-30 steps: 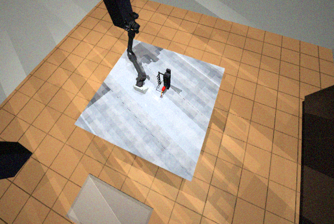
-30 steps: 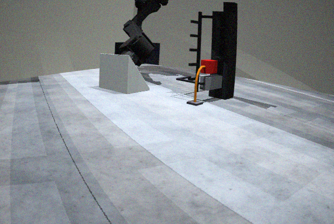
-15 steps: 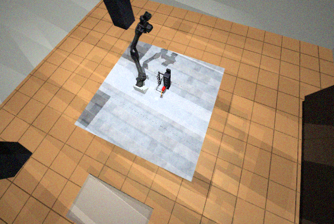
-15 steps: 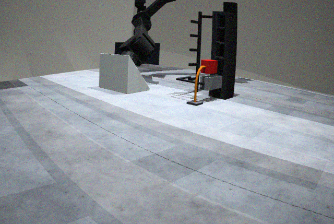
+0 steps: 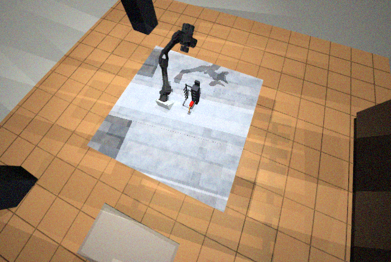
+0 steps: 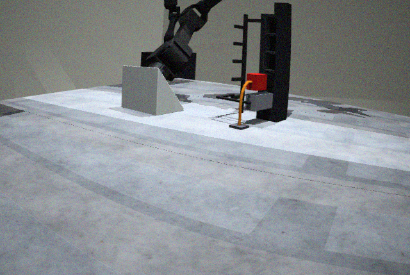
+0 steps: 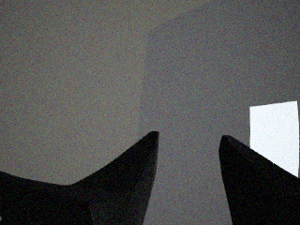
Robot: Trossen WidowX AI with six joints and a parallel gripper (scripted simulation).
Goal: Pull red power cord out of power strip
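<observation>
The red plug lies 460 mm below my gripper tip, 220 mm to the right of it and 110 mm ahead of it. Also, from my gripper tip: grey anchor plate (560 mm below, 300 mm to the right, 110 mm ahead).
</observation>
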